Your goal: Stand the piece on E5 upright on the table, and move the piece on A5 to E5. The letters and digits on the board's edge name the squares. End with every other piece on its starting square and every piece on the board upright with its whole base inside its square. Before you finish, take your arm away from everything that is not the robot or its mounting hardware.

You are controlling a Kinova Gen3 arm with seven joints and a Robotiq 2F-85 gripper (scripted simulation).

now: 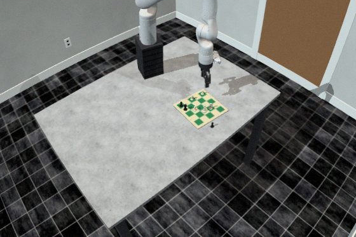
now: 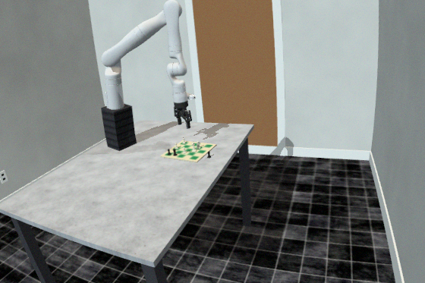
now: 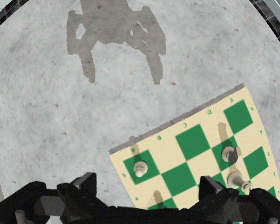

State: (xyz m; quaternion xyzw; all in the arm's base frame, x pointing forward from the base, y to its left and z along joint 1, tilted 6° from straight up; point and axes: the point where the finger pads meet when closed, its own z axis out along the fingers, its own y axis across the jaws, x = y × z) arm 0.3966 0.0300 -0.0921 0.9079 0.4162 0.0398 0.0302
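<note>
The cream chessboard is 4 cm ahead of my hand, 9 cm to the right of it and 11 cm below it.
</note>
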